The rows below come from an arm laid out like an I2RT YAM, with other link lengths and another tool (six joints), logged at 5 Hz.
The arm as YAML. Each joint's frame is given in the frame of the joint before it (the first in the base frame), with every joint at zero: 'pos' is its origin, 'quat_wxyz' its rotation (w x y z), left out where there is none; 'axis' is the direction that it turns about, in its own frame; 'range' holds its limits. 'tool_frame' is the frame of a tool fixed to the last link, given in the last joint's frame.
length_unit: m
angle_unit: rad
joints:
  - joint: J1
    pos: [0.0, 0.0, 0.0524]
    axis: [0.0, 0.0, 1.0]
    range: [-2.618, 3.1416]
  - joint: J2
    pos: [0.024, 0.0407, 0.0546]
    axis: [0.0, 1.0, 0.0]
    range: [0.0, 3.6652]
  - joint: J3
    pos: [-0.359, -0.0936, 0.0]
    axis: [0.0, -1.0, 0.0]
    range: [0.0, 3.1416]
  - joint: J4
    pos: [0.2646, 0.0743, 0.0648]
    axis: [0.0, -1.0, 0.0]
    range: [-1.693, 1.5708]
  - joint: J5
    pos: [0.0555, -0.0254, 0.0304]
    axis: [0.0, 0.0, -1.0]
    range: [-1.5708, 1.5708]
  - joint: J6
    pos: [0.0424, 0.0, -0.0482]
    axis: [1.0, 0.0, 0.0]
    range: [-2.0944, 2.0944]
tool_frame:
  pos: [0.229, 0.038, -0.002]
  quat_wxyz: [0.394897, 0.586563, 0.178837, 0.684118]
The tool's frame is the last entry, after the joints.
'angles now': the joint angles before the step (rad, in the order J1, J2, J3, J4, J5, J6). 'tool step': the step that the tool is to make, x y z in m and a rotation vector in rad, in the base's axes. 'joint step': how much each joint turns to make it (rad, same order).
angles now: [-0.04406, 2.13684, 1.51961, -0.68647, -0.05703, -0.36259]
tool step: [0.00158, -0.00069, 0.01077, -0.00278, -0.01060, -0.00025]
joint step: [0.00001, -0.01527, 0.01374, -0.01831, 0.00229, -0.00038]
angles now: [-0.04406, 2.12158, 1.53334, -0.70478, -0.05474, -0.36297]
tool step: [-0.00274, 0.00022, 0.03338, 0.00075, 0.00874, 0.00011]
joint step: [-0.00001, -0.02785, 0.08239, -0.11900, -0.00038, -0.00001]
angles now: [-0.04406, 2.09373, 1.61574, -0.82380, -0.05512, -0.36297]
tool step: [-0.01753, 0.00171, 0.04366, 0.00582, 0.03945, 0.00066]
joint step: [-0.00038, -0.03587, 0.10985, -0.18539, -0.00420, -0.00001]
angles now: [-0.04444, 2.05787, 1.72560, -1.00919, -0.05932, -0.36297]
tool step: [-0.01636, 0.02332, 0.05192, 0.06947, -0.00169, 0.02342]
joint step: [0.00725, -0.05074, 0.09499, -0.14688, -0.07134, 0.00001]
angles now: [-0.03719, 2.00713, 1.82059, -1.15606, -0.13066, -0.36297]
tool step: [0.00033, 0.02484, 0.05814, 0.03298, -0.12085, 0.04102]
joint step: [0.03089, -0.09269, 0.03969, -0.01222, -0.03700, 0.00037]
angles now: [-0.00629, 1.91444, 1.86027, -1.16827, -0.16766, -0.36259]
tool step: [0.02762, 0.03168, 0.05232, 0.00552, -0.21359, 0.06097]
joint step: [0.06104, -0.07629, 0.00155, 0.13579, -0.00038, 0.00001]
